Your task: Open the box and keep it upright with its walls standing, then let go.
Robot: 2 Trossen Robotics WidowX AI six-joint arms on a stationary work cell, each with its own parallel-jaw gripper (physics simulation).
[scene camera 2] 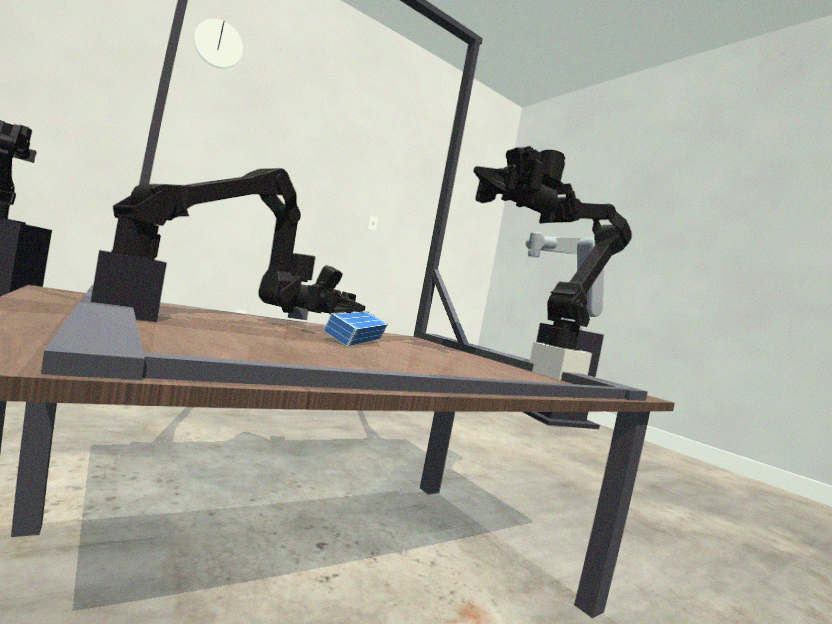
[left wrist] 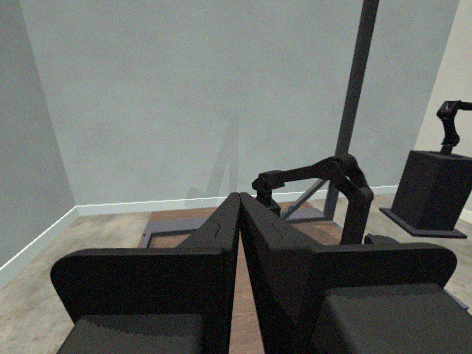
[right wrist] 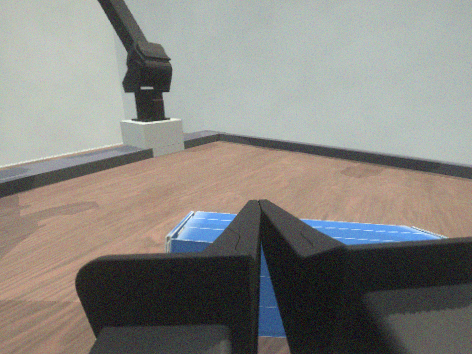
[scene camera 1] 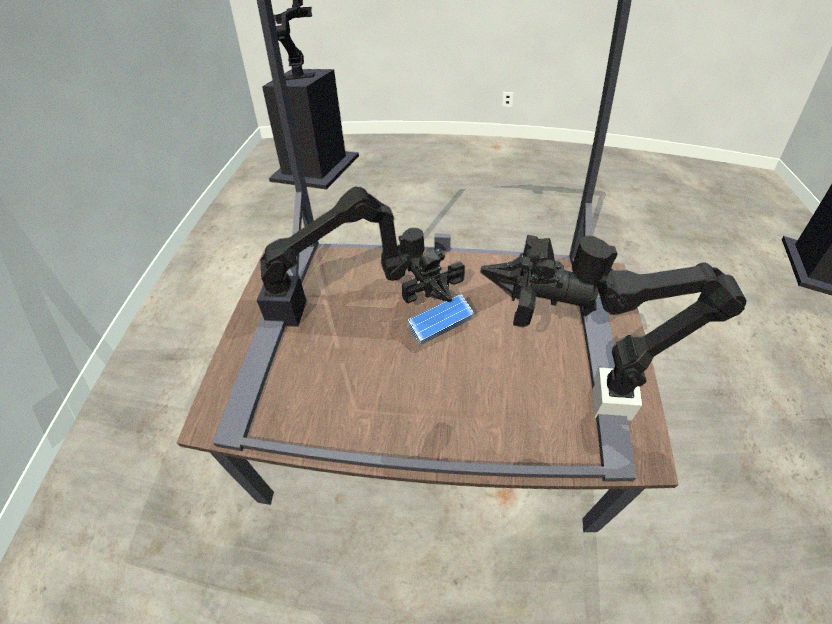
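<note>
The blue box with white edge lines is closed, its lid down, near the middle of the wooden table. In scene camera 2 it looks tilted, its back side raised and its near lower edge low. My right gripper is shut and empty, its tips at the box's upper back edge; in the right wrist view its fingers hide part of the box. Contact is hard to tell. My left gripper is shut and empty, raised well above the table, up and right of the box.
The wooden table has grey frame rails along its edges. Upright posts stand at the back. The left arm's white base block is at the right side in scene camera 1.
</note>
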